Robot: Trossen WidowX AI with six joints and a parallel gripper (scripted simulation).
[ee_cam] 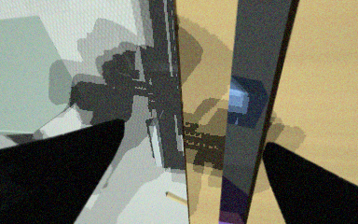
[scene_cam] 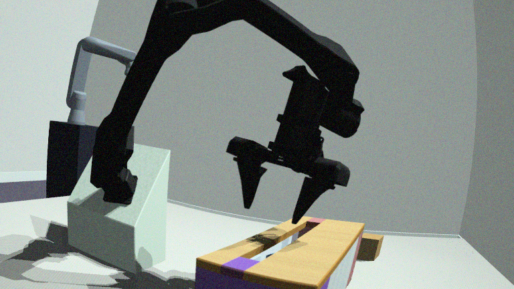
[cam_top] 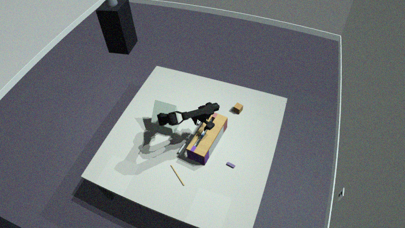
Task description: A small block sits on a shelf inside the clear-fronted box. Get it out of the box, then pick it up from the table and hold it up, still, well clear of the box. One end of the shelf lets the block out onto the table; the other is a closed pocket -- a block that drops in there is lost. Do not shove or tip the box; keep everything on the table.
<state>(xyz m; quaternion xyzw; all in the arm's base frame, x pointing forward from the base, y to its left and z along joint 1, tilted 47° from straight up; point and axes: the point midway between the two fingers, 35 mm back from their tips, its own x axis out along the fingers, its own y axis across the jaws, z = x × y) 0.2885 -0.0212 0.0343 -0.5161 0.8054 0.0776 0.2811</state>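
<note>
My gripper tip is 10 cm above the box and 2 cm short of it. From my gripper tip the other things lie so: purple piece (27 cm ahead, 17 cm to the right, 15 cm below); then thin wooden stick (33 cm to the right, 16 cm below, 9 cm behind); then blue block (7 cm below, 3 cm ahead, 2 cm to the right).
</note>
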